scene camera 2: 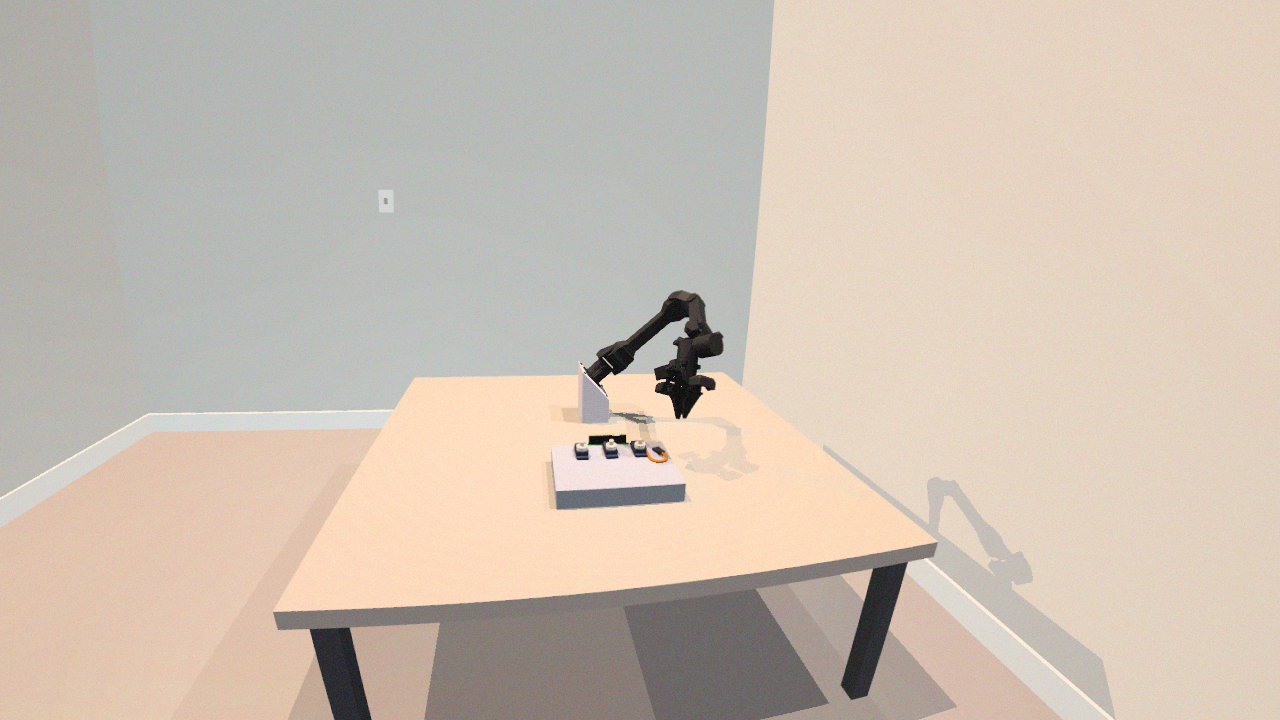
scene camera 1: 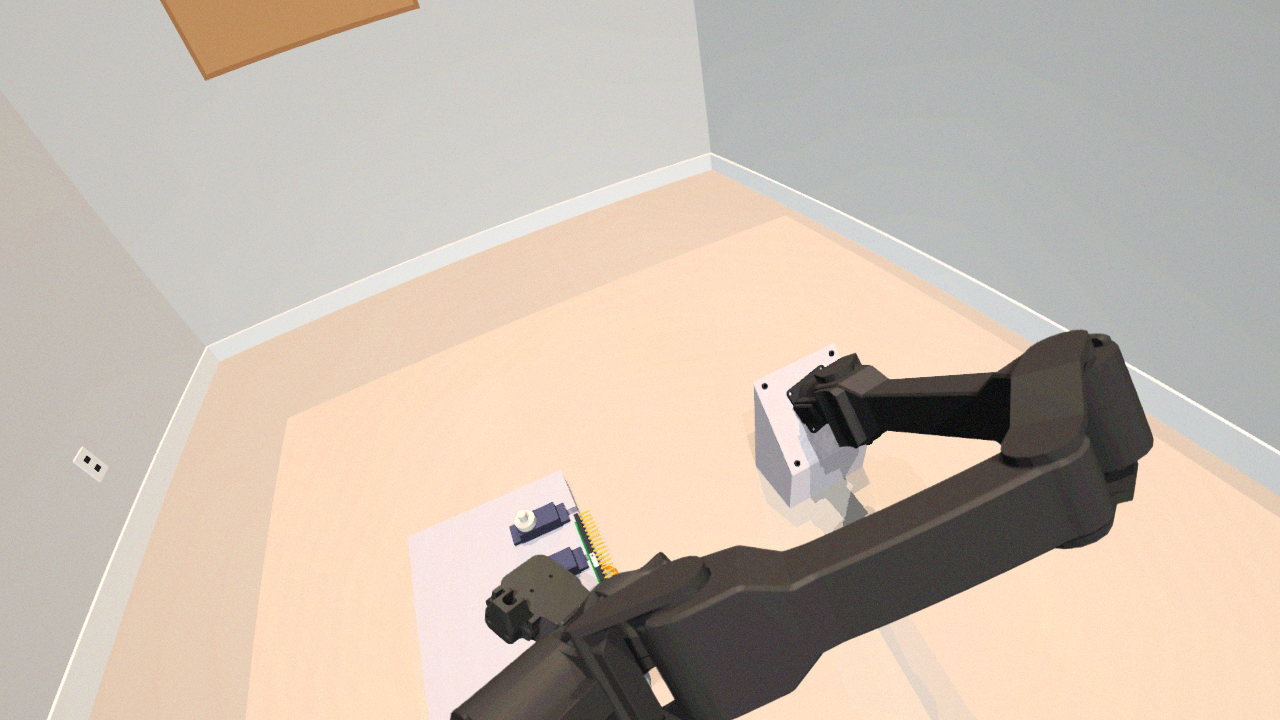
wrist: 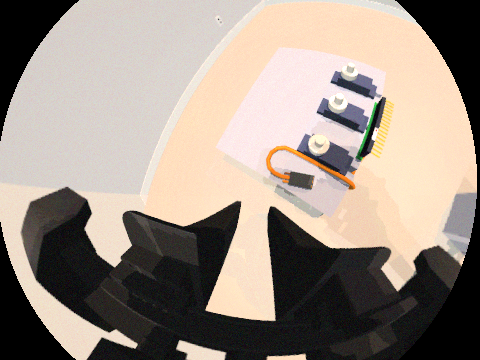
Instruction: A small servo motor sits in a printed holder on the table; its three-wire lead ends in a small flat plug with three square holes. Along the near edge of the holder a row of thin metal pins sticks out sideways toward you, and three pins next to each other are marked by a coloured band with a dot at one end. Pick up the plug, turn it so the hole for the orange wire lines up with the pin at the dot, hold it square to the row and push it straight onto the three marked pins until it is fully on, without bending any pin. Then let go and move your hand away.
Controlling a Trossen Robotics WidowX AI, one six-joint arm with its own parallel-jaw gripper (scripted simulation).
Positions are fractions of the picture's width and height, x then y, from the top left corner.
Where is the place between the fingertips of my gripper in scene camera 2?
0.53, 0.58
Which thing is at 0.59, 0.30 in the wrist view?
A holder.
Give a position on a holder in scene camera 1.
At 0.36, 0.78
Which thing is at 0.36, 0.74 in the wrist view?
My gripper.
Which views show my gripper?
Scene camera 2, scene camera 1 and the wrist view: all of them.
